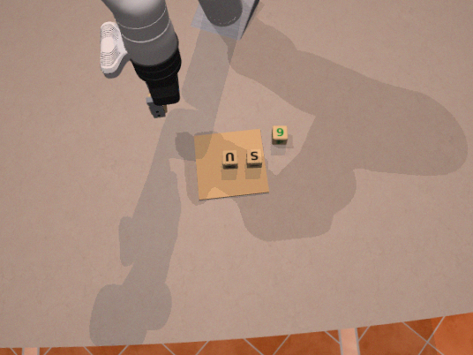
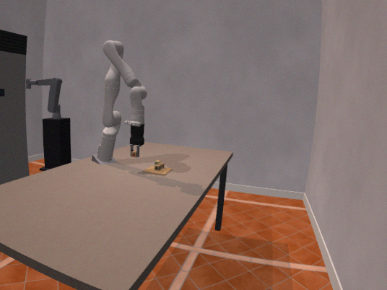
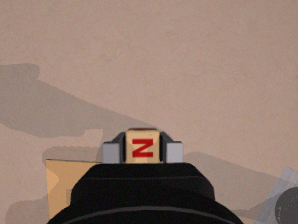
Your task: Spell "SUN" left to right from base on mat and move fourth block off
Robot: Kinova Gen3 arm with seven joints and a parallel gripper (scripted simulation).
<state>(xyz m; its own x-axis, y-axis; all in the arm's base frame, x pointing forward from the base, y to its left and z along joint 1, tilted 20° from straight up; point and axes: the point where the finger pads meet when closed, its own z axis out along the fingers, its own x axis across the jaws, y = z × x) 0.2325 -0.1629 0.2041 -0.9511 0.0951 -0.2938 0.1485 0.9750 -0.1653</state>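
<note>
Now: hand 11 cm short of the U block, 10 cm to the right of it and 10 cm above it. Round my hand: mat 11 cm ahead, 10 cm to the left, 12 cm below; then S block 12 cm ahead, 15 cm to the left, 10 cm below; then N block right at my hand.
</note>
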